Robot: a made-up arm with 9 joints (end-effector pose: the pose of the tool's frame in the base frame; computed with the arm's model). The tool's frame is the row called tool.
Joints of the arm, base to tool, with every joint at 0 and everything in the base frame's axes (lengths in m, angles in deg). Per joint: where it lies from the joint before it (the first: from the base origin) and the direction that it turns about. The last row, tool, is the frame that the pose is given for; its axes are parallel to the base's.
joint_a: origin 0 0 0.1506 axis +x
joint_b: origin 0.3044 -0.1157 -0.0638 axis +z
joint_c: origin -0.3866 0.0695 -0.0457 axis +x
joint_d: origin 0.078 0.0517 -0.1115 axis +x
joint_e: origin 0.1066 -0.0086 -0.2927 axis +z
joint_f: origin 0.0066 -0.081 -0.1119 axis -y
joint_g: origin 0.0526 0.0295 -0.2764 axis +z
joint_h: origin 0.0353 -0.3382 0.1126 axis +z
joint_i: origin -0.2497 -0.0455 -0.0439 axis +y
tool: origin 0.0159 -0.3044 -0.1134
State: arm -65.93 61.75 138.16 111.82 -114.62 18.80 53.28 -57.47 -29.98
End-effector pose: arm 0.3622 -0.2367 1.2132 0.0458 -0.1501 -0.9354 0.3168
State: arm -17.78 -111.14 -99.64 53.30 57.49 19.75 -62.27 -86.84 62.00
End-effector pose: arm 0.0018 0.2003 -0.6555 0.0697 -0.2764 0.2598 0.9226
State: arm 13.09 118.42 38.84 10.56 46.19 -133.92 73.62 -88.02 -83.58
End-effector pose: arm 0.2043 -0.0756 -0.6697 0.0183 -0.0797 0.0388 0.9959
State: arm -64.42 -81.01 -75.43 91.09 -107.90 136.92 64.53 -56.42 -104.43
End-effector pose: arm 0.4227 0.0633 -0.4767 0.3706 0.8434 -0.2560 -0.2930
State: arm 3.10 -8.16 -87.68 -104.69 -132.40 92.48 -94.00 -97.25 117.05
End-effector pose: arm 0.1847 0.1895 0.1951 0.4124 -0.2001 0.2777 0.8443
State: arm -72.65 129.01 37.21 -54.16 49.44 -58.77 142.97 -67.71 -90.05
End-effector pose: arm 0.4013 -1.1254 0.0259 0.0157 -0.1570 -0.9186 -0.3624
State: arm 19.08 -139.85 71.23 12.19 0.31 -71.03 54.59 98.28 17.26
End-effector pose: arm 1.3990 -0.8713 -0.4406 0.6901 -0.1642 -0.6290 0.3181
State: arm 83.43 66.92 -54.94 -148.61 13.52 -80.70 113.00 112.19 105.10
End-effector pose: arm 0.2972 -0.7986 -0.3844 0.1220 -0.4728 0.5756 0.6559
